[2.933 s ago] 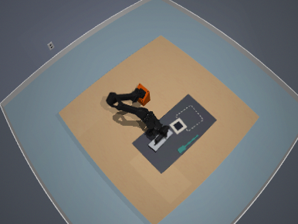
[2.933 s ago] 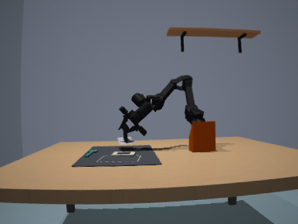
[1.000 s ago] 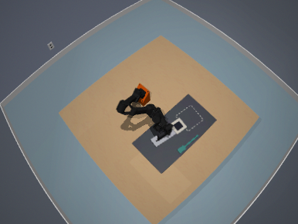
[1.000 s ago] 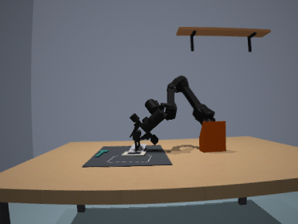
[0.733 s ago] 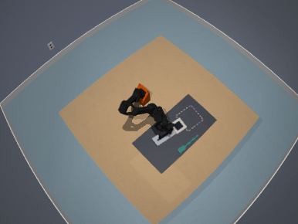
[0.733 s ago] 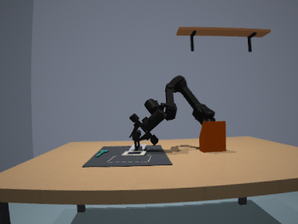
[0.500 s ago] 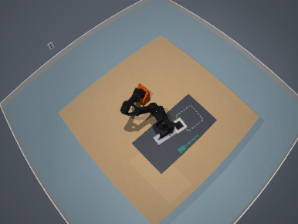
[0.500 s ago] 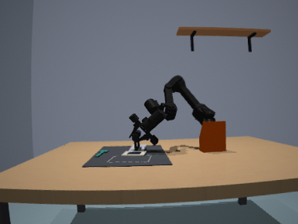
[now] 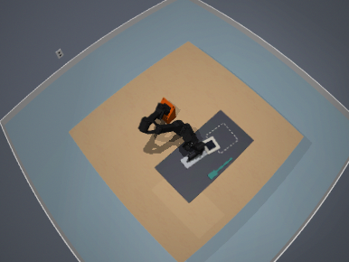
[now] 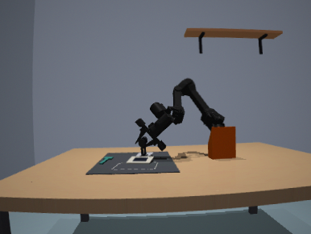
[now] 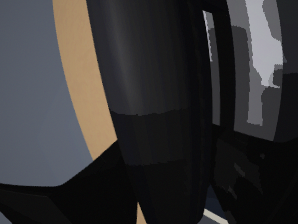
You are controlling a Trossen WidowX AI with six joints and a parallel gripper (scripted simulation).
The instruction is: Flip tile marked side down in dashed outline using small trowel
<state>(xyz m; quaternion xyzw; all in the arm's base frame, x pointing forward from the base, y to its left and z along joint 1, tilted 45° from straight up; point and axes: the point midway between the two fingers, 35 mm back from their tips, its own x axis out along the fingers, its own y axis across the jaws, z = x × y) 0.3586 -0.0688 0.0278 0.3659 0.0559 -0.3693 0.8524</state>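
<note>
The dark mat lies 80 mm below my gripper tip, 50 mm to the left of it and 10 mm ahead of it. Also, from my gripper tip: beige tile: 110 mm to the left, 50 mm below, 10 mm behind; then teal trowel: 150 mm ahead, 60 mm below, 20 mm to the left.
</note>
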